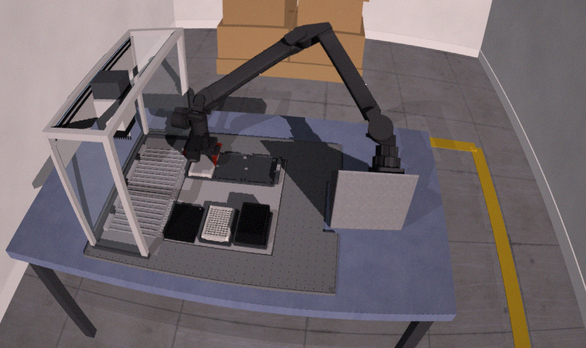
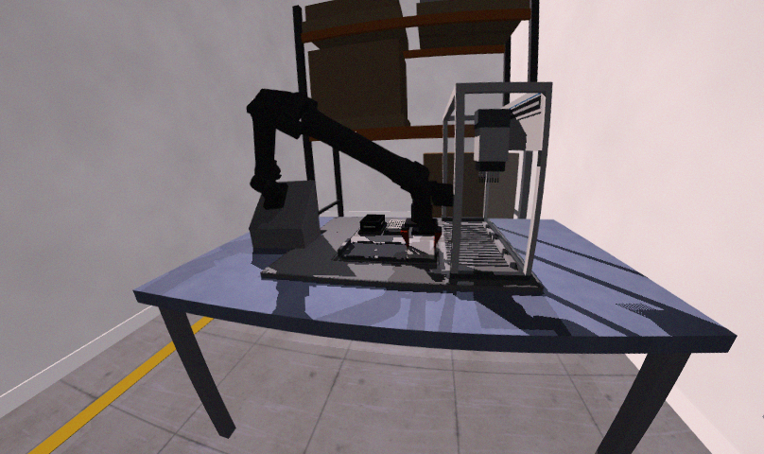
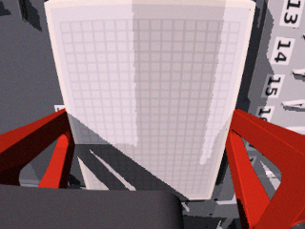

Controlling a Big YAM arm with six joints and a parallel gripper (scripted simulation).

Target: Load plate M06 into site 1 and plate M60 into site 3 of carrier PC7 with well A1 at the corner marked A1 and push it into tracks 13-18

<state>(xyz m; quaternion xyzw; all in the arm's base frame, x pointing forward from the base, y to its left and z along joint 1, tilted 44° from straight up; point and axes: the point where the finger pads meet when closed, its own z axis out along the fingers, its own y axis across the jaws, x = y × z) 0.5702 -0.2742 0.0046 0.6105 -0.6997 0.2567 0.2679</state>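
Now: hand 27 cm to the right of the white 96-well plate M06 and 8 cm past it. The rest, counted from my hand: dark plate carrier PC7: 10 cm behind, 1 cm to the left, 1 cm below; plate nest S2: 27 cm to the left, 8 cm behind, 2 cm below; black nest S3: 27 cm to the left, 3 cm ahead, 2 cm below.
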